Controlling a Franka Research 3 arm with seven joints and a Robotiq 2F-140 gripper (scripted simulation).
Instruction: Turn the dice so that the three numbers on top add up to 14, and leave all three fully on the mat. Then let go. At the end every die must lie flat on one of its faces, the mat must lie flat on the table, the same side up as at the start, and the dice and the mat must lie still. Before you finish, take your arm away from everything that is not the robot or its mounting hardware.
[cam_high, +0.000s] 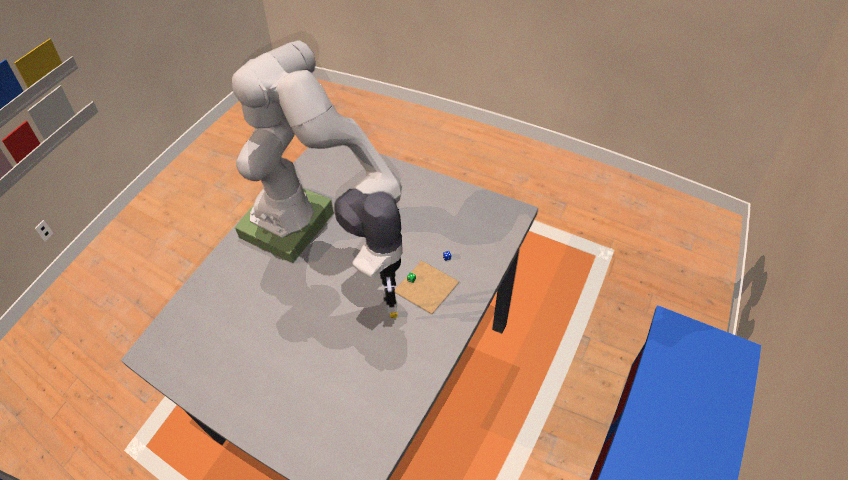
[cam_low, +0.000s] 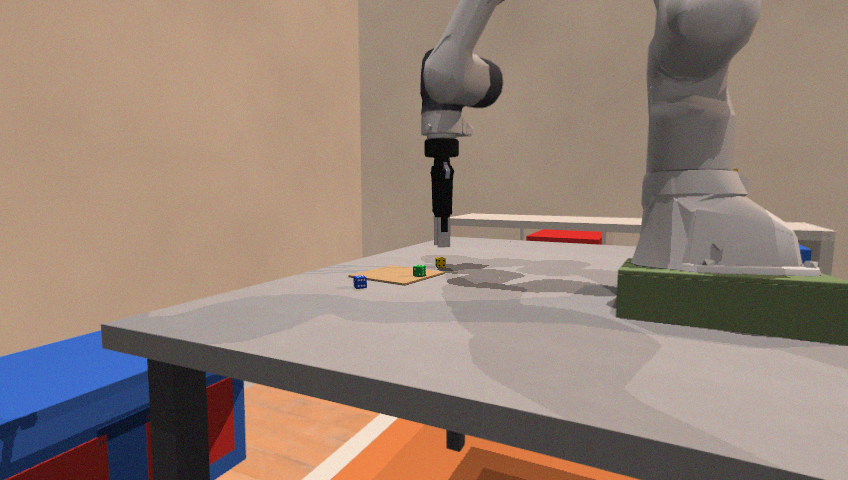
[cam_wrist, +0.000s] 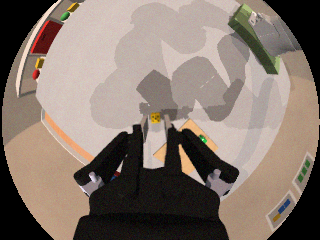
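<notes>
The yellow die is 7 cm below my hand. Round my hand: tan mat: 6 cm ahead, 12 cm to the left, 8 cm below; blue die: 9 cm ahead, 25 cm to the left, 7 cm below; green die: 1 cm ahead, 13 cm to the left, 7 cm below.
</notes>
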